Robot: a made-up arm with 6 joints.
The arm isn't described. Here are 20 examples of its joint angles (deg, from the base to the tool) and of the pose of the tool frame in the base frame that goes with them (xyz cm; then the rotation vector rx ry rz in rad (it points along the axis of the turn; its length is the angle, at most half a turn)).
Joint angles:
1: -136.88 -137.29 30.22 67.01 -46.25 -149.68
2: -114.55 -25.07 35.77 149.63 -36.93 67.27
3: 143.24 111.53 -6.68 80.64 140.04 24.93
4: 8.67 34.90 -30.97 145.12 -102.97 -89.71
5: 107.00 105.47 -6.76 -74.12 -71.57 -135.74
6: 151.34 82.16 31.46 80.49 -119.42 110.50
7: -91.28 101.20 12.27 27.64 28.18 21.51
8: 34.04 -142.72 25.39 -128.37 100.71 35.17
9: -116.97 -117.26 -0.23 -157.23 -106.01 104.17
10: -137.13 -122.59 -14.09 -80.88 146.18 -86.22
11: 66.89 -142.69 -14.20 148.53 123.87 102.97
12: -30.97 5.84 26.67 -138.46 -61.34 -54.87
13: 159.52 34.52 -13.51 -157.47 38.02 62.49
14: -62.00 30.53 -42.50 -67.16 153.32 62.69
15: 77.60 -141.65 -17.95 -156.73 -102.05 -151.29
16: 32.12 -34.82 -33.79 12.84 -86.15 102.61
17: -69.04 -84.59 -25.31 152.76 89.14 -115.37
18: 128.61 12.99 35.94 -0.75 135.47 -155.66
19: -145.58 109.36 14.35 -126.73 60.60 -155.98
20: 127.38 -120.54 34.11 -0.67 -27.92 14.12
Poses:
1: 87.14 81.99 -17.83 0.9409 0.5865 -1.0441
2: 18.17 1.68 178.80 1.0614 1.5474 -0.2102
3: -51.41 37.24 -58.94 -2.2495 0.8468 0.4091
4: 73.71 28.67 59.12 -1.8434 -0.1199 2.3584
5: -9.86 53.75 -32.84 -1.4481 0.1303 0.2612
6: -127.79 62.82 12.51 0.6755 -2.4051 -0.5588
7: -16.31 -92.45 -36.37 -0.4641 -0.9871 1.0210
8: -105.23 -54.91 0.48 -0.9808 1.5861 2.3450
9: 53.35 81.80 69.62 -0.1021 -0.1058 -2.0843
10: 58.51 62.00 70.43 -0.7108 -0.0090 -0.7273
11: -52.88 -88.53 24.04 1.5467 -2.3711 0.8860
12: 63.78 -27.48 140.42 1.5481 -2.0144 -1.3067
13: -90.98 16.91 65.95 1.1226 -1.1022 2.2980
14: 19.62 -50.61 47.70 -1.6228 1.5203 0.8191
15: -26.67 -76.09 35.53 1.8656 0.2815 2.1278
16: 18.74 0.74 128.42 -1.0669 -0.2444 -2.2514
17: -10.84 57.39 117.91 -0.7288 -0.8910 2.0757
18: -47.05 73.42 158.05 -1.8848 -0.9261 1.6543
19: -52.92 -47.88 -50.59 0.8201 -1.1377 -0.1650
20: 89.06 -93.93 24.52 -0.0513 2.2788 1.3645
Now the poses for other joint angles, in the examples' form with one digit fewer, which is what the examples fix.
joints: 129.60 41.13 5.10 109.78 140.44 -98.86
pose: -86.7 90.0 75.4 -2.339 -1.302 0.152
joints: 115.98 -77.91 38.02 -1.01 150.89 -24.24
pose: 63.5 -100.9 125.8 -1.288 0.449 -2.778
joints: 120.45 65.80 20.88 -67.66 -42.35 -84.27
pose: -54.7 101.9 30.1 0.662 -0.288 0.986
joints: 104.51 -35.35 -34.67 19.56 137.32 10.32
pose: 5.6 25.5 124.7 0.225 1.741 1.450
